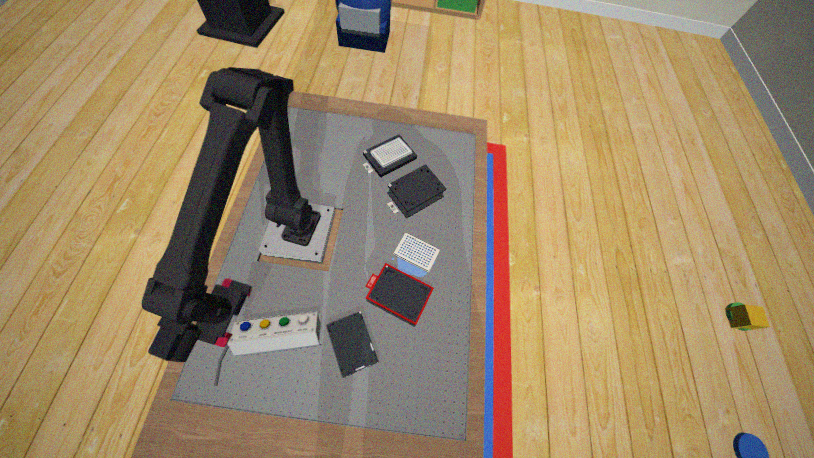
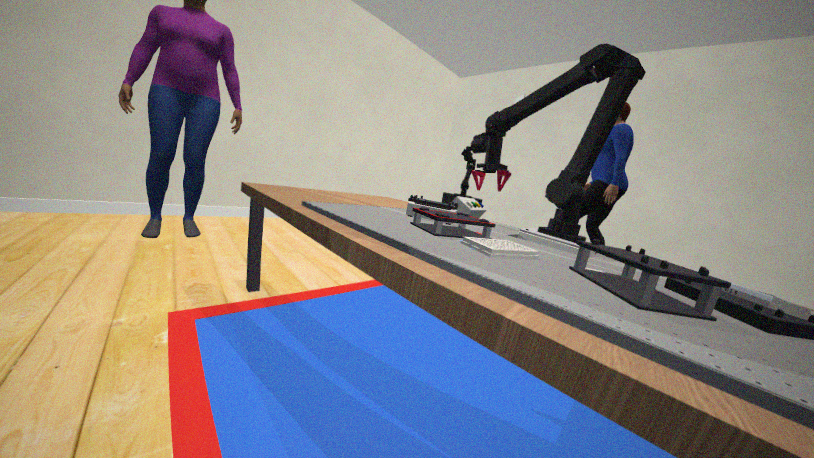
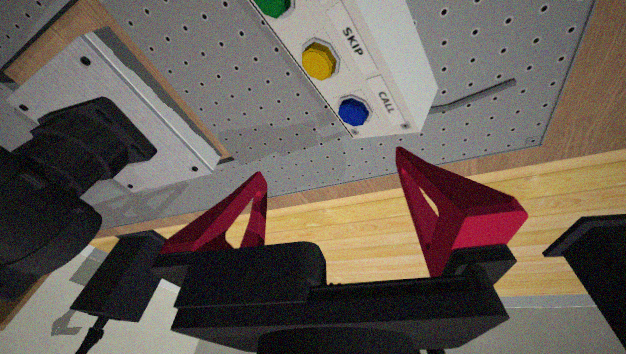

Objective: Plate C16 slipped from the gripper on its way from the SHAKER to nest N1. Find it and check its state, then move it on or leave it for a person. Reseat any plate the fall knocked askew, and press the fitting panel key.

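Where they show: gripper, fingertip midpoint: (image 1: 238, 314) (image 2: 488, 190) (image 3: 326, 166); arm's base, origin of the base link: (image 1: 302, 226) (image 2: 560, 236) (image 3: 104, 133).
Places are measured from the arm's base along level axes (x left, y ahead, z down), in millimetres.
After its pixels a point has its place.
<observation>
My gripper (image 1: 234, 314) {z -100, x -307, y -15 mm} (image 2: 490, 189) {z -100, x -307, y -15 mm} (image 3: 326, 166) {z -100, x -307, y -15 mm} is open and empty, raised beside the CALL end of the key panel (image 1: 274, 340) {z -48, x -341, y 78 mm} (image 2: 469, 207) {z -31, x -251, y 148 mm} (image 3: 400, 60) {z -45, x -365, y 24 mm}. The panel has blue CALL (image 1: 245, 326) {z -46, x -328, y -9 mm} (image 3: 354, 111) {z -47, x -330, y -7 mm}, yellow SKIP (image 1: 264, 323) {z -45, x -308, y 34 mm} (image 3: 319, 61) {z -47, x -311, y 36 mm}, green (image 1: 284, 321) {z -46, x -289, y 82 mm} and white (image 1: 303, 319) {z -46, x -271, y 128 mm} keys. A white plate (image 1: 416, 251) {z 12, x 28, y 374 mm} (image 2: 499, 245) {z 11, x 34, y 390 mm} lies flat on the table, outside any nest. A translucent blue patch (image 1: 412, 268) {z 24, x -27, y 375 mm} shows between it and the red-rimmed station (image 1: 401, 294) {z -15, x -127, y 363 mm}. Another white plate (image 1: 391, 152) {z -18, x 363, y 194 mm} sits in a dark nest; the raised dark nest (image 1: 418, 188) {z -29, x 235, y 325 mm} beside it is empty. Plate labels are unreadable.
A dark flat unit (image 1: 352, 344) {z -30, x -296, y 272 mm} lies right of the panel. A cable (image 1: 218, 367) {z 18, x -444, y -57 mm} (image 3: 475, 96) {z 19, x -452, y -53 mm} leaves the panel's end. The arm's base plate (image 1: 273, 246) {z -4, x -88, y -55 mm} (image 3: 165, 155) {z -3, x -64, y -49 mm} is near the table's left side. A person in purple (image 2: 190, 62) and one in blue (image 2: 617, 150) stand beyond the table.
</observation>
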